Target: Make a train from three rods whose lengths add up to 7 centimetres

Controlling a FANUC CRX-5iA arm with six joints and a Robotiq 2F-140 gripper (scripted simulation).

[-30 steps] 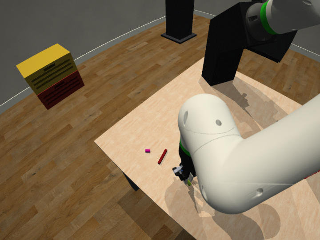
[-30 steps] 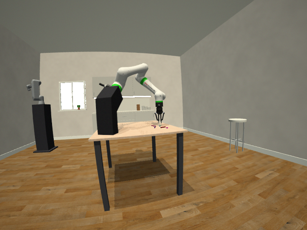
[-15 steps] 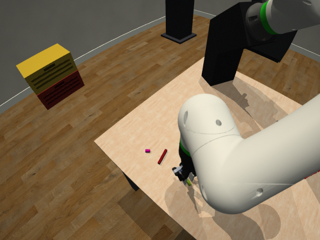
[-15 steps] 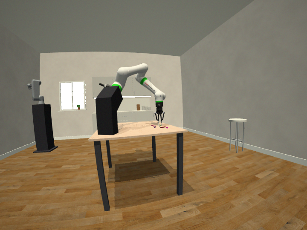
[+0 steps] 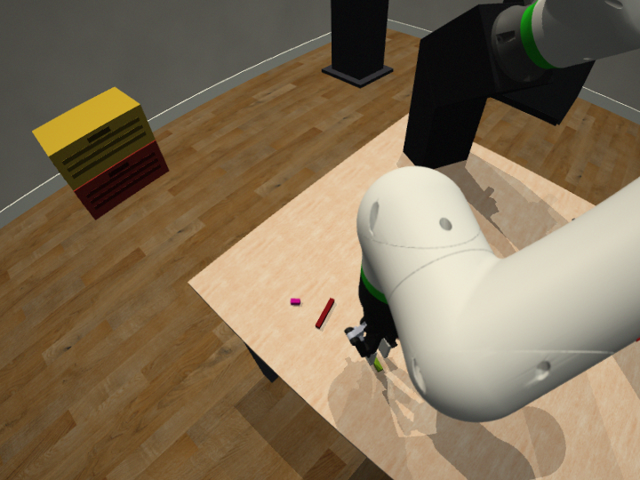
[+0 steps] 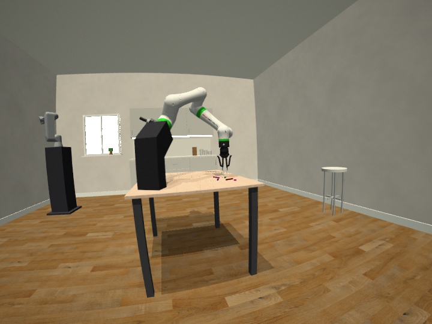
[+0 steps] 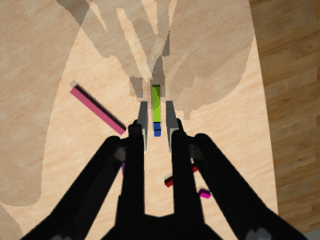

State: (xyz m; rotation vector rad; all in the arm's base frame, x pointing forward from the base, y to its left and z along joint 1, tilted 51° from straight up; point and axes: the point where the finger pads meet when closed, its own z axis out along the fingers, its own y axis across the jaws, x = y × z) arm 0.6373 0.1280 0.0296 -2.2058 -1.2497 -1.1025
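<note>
The lime rod lies 6 cm below my hand. Also, from my hand: blue cube 1 cm behind, 4 cm to the right, 6 cm below; pink rod 8 cm behind, 2 cm to the left, 6 cm below; purple rod 9 cm behind, 10 cm to the right, 6 cm below.
</note>
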